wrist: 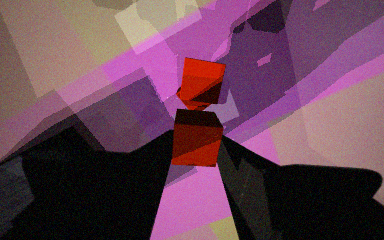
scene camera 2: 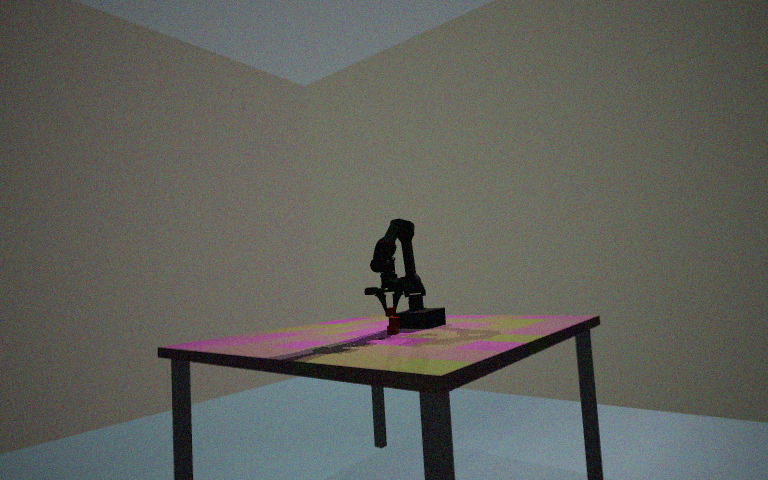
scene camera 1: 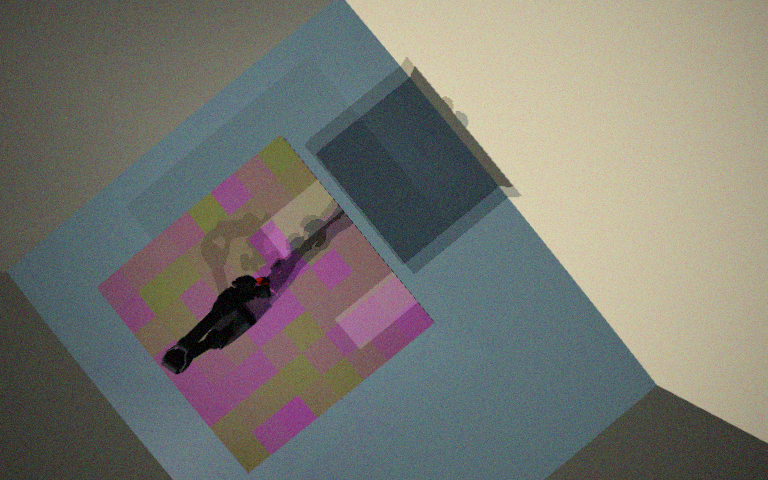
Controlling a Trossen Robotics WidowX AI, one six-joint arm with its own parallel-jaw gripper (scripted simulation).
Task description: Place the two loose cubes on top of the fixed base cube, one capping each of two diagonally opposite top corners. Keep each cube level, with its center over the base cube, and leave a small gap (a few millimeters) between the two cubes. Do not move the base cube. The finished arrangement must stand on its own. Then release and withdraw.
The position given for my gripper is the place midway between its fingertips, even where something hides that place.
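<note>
I am holding a red cube (wrist: 197,135) in my gripper (scene camera 2: 390,311), and the wrist view (wrist: 194,136) lets me see the gripper as well. There is also another red cube (wrist: 202,80) that I can see.
</note>
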